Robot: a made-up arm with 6 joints.
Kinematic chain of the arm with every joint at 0, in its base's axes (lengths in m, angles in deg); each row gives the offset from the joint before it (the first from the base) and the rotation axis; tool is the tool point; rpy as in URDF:
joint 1: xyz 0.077 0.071 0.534 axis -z
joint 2: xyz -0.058 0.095 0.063 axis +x
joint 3: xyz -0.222 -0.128 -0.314 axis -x
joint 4: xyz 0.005 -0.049 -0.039 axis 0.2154 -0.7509 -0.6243
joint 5: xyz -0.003 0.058 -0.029 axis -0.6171 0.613 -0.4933
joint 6: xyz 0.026 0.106 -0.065 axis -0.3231 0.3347 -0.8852
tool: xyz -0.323 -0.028 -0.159 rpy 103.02 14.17 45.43
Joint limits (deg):
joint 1: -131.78..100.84
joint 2: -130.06..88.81
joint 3: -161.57..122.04
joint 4: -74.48..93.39
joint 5: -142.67..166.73
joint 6: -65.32..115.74
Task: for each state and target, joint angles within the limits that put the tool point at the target. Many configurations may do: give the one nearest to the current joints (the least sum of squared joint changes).
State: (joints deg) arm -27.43 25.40 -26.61 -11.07 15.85 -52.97
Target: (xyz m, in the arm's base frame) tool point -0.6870 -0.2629 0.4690
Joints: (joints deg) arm -71.79 67.60 -50.72 -0.05 19.61 -32.98
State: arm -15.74 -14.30 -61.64 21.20 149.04 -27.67
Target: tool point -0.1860 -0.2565 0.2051
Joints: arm -55.97 -46.85 -18.55 9.08 148.90 -2.03
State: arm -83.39 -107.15 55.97 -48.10 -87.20 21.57
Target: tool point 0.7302 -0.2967 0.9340
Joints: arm -109.00 -93.40 52.25 -25.36 -93.06 2.10
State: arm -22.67 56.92 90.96 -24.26 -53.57 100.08
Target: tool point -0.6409 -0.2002 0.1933
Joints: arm -35.48 23.52 86.67 -45.79 -65.68 72.44
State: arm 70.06 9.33 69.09 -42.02 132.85 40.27
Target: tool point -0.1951 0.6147 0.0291
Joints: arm 67.35 -2.50 64.90 -23.87 134.09 10.81
